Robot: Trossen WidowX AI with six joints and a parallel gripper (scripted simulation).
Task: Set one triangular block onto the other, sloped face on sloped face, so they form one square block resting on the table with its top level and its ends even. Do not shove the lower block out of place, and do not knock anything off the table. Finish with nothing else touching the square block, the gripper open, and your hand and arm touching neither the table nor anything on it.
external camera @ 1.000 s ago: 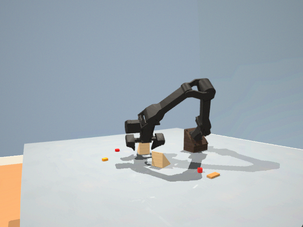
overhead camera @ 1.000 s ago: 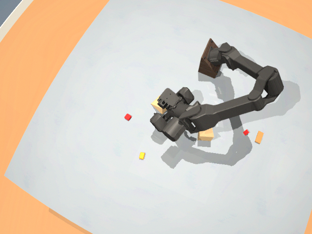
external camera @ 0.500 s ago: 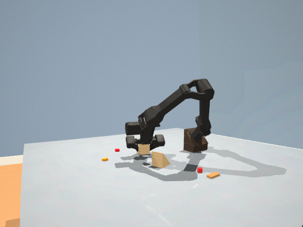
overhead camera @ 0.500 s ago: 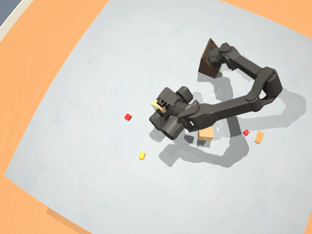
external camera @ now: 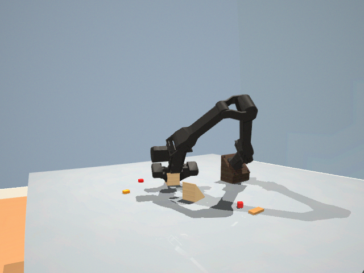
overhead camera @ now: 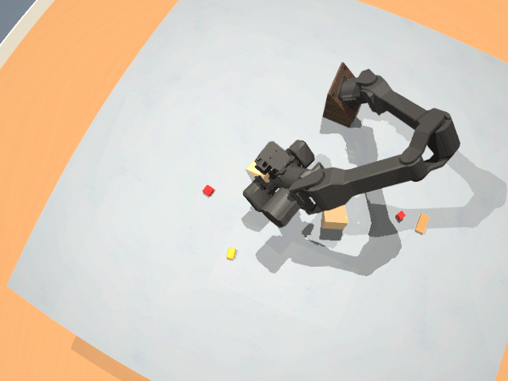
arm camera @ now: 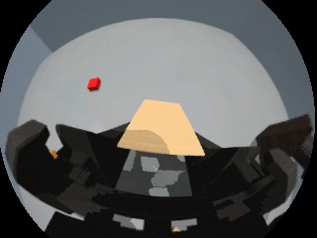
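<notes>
Right now the tan triangular block is 1 cm to the left of my gripper tip. Round my gripper tip: orange piece 22 cm ahead, 1 cm to the right, 1 cm below.
</notes>
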